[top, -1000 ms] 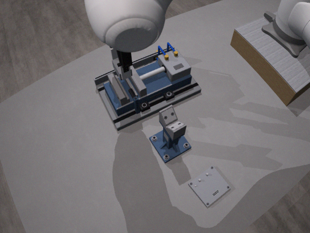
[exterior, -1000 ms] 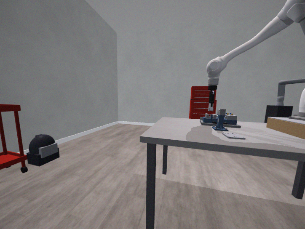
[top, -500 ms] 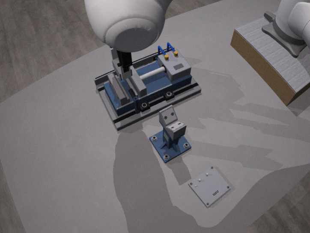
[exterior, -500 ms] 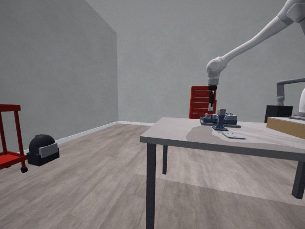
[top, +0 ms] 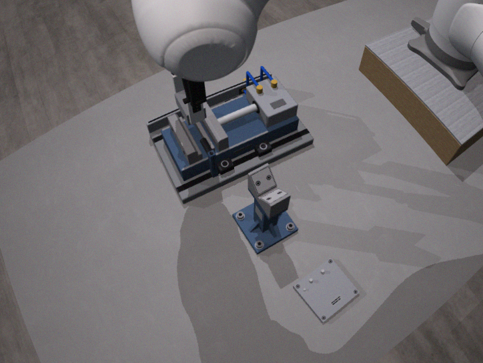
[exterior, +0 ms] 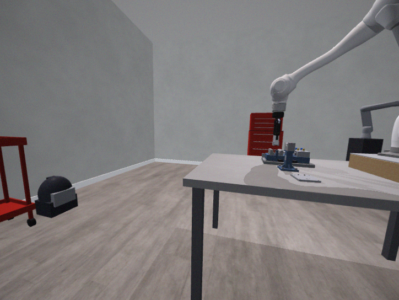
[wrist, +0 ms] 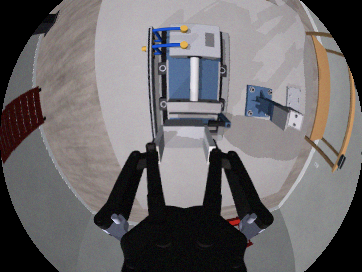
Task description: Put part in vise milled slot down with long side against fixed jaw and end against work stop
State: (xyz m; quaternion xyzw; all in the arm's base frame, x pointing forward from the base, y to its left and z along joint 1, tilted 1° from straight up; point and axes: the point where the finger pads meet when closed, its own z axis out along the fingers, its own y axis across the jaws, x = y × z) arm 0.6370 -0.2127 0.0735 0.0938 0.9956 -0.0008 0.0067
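My gripper is now 30 mm above the part. Round my hand: work stop: 10 mm ahead, 70 mm to the left, 70 mm below; then moving jaw: 30 mm behind, 30 mm to the left, 80 mm below; then fixed jaw: 30 mm ahead, 10 mm to the left, 80 mm below.
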